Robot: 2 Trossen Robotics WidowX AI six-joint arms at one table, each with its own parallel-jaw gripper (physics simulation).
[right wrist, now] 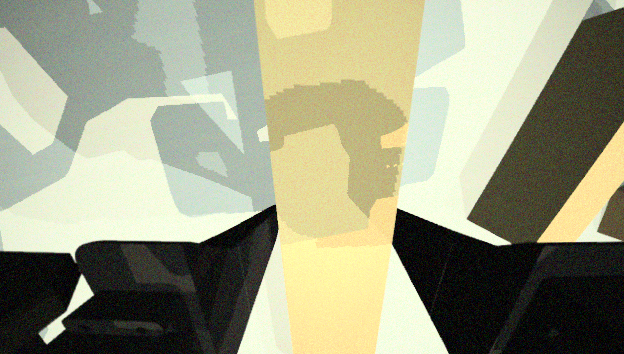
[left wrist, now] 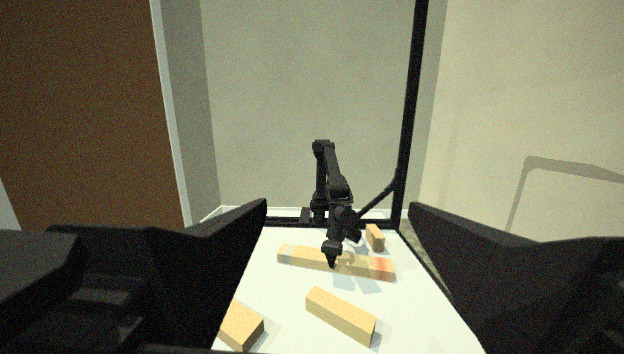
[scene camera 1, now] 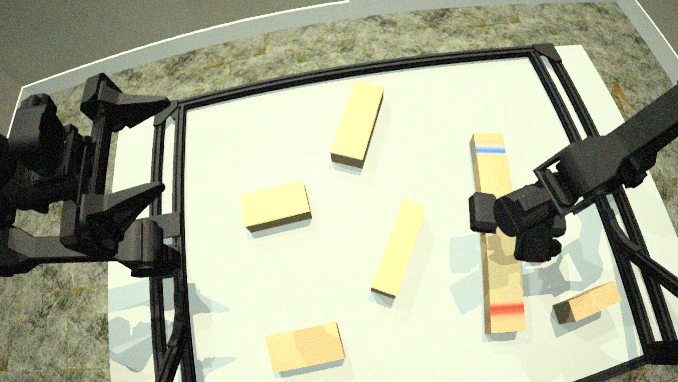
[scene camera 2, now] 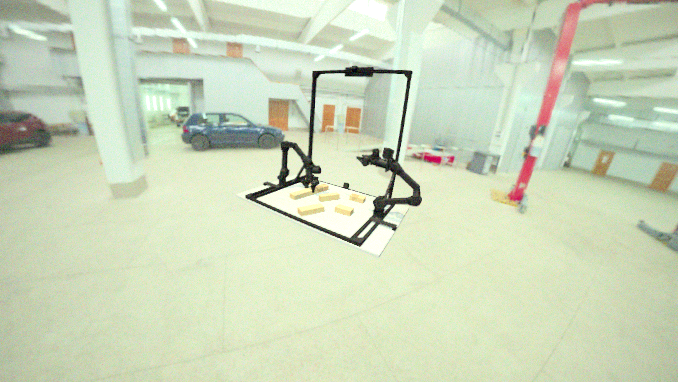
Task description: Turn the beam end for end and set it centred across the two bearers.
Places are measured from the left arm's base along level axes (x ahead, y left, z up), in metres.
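Pixels of known places: left gripper, between the fingertips: (left wrist: 337,206) (scene camera 1: 165,140) (scene camera 2: 359,156); right gripper, between the fingertips: (right wrist: 330,211) (left wrist: 332,262) (scene camera 1: 495,229) (scene camera 2: 310,192); left arm's base, origin of its link: (scene camera 1: 165,262) (scene camera 2: 378,216); right arm's base, origin of its link: (left wrist: 318,220) (scene camera 2: 282,184).
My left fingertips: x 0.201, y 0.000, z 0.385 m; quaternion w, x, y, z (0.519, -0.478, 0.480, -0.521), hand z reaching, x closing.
Observation:
For each thing: its top centre in the pictures, then the offset to it from my left fingertips.
- long beam, centre of its top: (right wrist: 340,237) (scene camera 1: 501,224) (left wrist: 332,256) (scene camera 2: 310,189) dx +0.428, dy -0.045, dz -0.366 m
- thick block, centre of its top: (scene camera 1: 358,117) (left wrist: 225,311) (scene camera 2: 311,207) dx +0.215, dy +0.222, dz -0.366 m
- slim block, centre of its top: (scene camera 1: 400,245) (left wrist: 339,306) (scene camera 2: 329,194) dx +0.237, dy -0.046, dz -0.360 m
- small block, centre of its top: (scene camera 1: 595,300) (left wrist: 375,230) dx +0.559, dy -0.226, dz -0.341 m
The long beam (scene camera 1: 492,170) (scene camera 2: 300,193) (left wrist: 305,256) (right wrist: 335,300) lies on the white table, its blue band at the top and red band at the bottom in scene camera 1. My right gripper (scene camera 2: 314,189) (left wrist: 332,262) (right wrist: 330,211) is shut on the beam near its middle, one finger against each long side. Two similar short blocks, which look like the bearers, lie roughly parallel: one bearer (scene camera 1: 276,206) (scene camera 2: 344,210) and the other bearer (scene camera 1: 305,347) (scene camera 2: 357,198). My left gripper (scene camera 1: 165,144) (scene camera 2: 360,159) is open and empty, raised over the table's left side in scene camera 1.
A thick block (scene camera 1: 357,125) (scene camera 2: 311,210) (left wrist: 240,325) and a slim block (scene camera 1: 400,250) (scene camera 2: 329,197) (left wrist: 340,315) lie between the bearers and beam. A small block (scene camera 1: 595,302) (left wrist: 375,238) lies right of the red end. A black frame (scene camera 1: 300,82) (scene camera 2: 305,220) edges the work area.

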